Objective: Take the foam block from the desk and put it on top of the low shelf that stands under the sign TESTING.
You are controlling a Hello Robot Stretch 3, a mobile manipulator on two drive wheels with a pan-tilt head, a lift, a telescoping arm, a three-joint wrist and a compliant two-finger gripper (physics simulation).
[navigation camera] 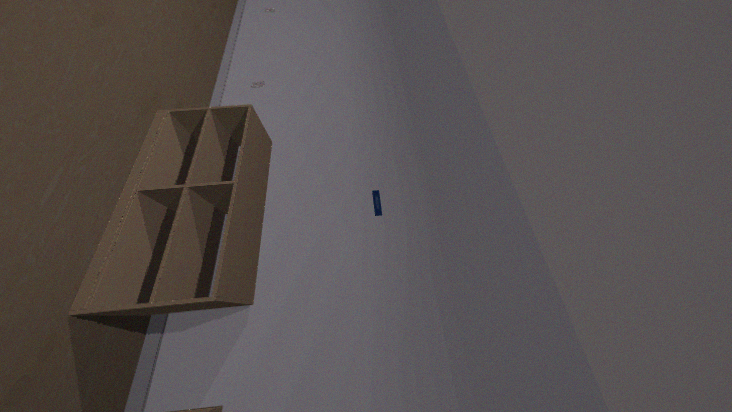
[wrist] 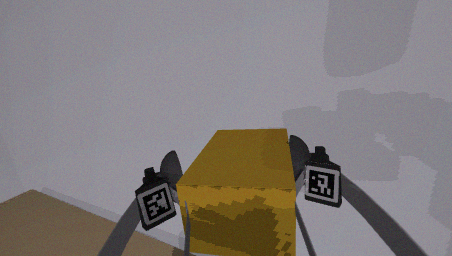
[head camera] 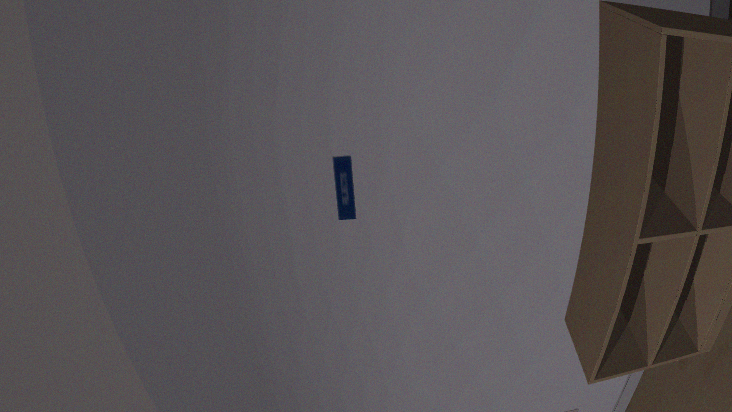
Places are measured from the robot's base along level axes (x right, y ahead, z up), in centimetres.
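Where they show: gripper, between the fingertips: (wrist: 233, 161).
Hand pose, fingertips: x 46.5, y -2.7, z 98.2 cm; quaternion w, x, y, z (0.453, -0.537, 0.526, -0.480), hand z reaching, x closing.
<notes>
Each offset is from my fingertips to the centre of the thing. Level surfaces: height alone.
The yellow foam block @[dy -0.7, dx -2.7, dz -0.2 cm] (wrist: 235, 215) is held between the two fingers of my gripper (wrist: 233, 161) in the wrist view, in front of a pale wall. The fingertips press on its left and right sides. A low wooden shelf @[dz -37.2 cm] (head camera: 622, 153) (navigation camera: 248, 220) with open compartments stands against the wall, seen sideways in the head and navigation views. A small blue sign @[dy +172.3, dx -40.6, dz +41.8 cm] (head camera: 344, 187) (navigation camera: 377, 203) is on the wall above this shelf. Its lettering is too blurred to read, so I cannot tell whether it says TESTING. The desk does not show in these views.
A brown surface @[dz -37.2 cm] (wrist: 75, 225) with a pale strip along its edge shows at the lower left of the wrist view. Brown floor @[dz -98.2 cm] (navigation camera: 102, 61) meets the wall beyond the shelf. Small wall plates (navigation camera: 257, 83) sit low on the wall. Another wooden edge (navigation camera: 199, 409) shows at the navigation view's bottom.
</notes>
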